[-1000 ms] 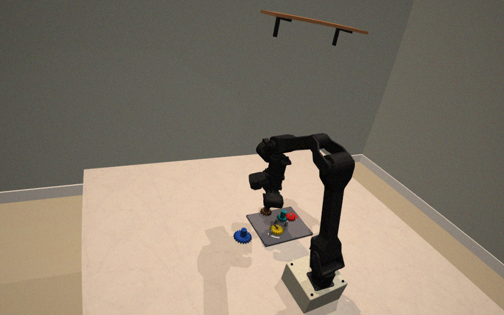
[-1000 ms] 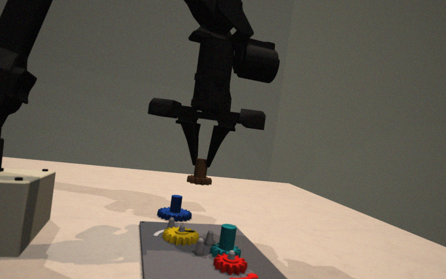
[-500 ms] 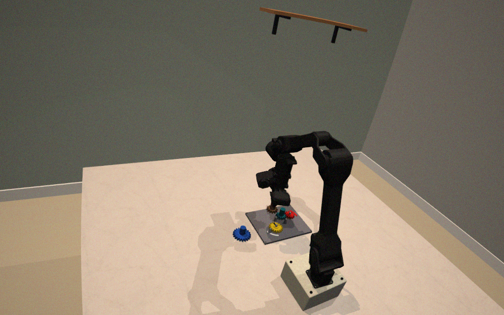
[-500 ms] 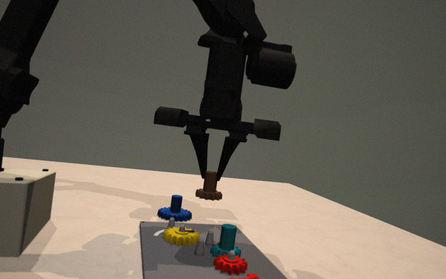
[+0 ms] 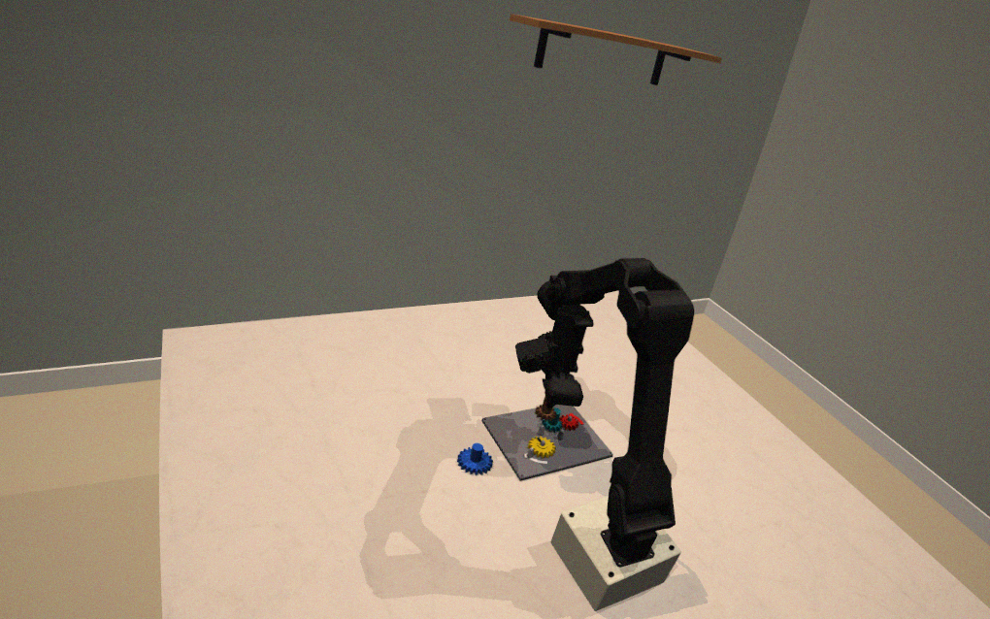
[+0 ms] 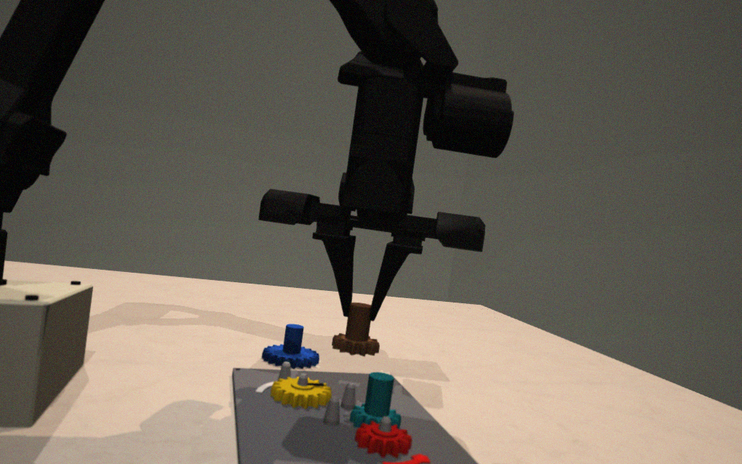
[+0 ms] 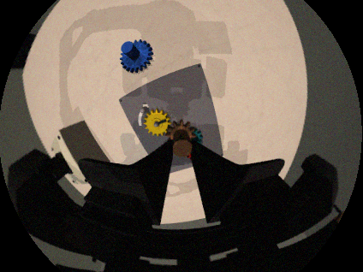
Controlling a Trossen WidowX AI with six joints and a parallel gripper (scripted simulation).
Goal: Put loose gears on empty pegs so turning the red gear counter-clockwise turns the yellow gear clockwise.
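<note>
My gripper tip is now 1 cm above the brown gear. From my gripper tip the other things lie so: teal gear 6 cm below, 3 cm to the right, 2 cm ahead; yellow gear 7 cm below, 4 cm behind, 1 cm to the left; red gear 7 cm to the right, 7 cm below, 2 cm ahead.
</note>
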